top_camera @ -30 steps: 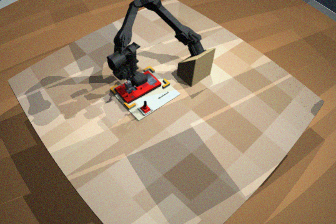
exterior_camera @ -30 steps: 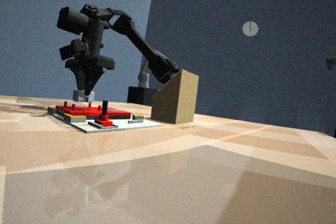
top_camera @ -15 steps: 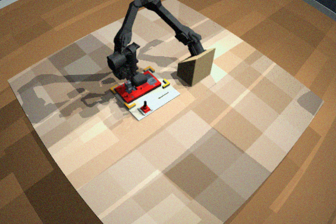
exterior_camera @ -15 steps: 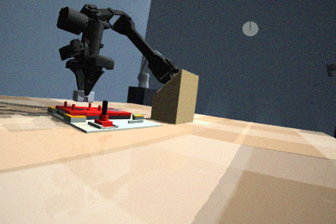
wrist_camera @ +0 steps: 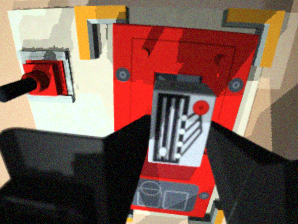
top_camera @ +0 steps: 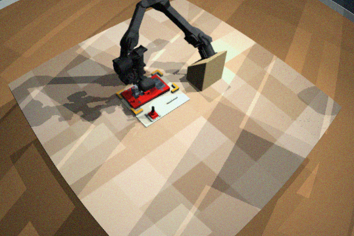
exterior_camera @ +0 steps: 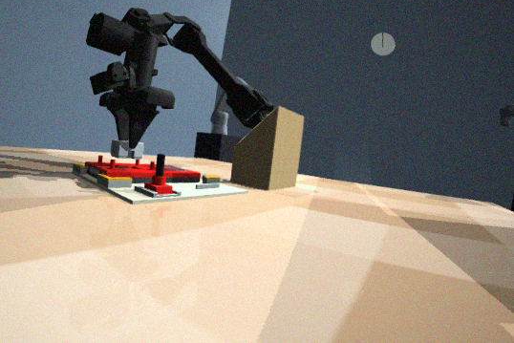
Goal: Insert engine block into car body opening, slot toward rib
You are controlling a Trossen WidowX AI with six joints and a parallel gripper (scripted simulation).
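Now: the pale baseplate 5 cm below my gripper tip, 4 cm behind it and 3 cm to the left of it. From my gripper tip the other things lie so: engine block (1 cm below).
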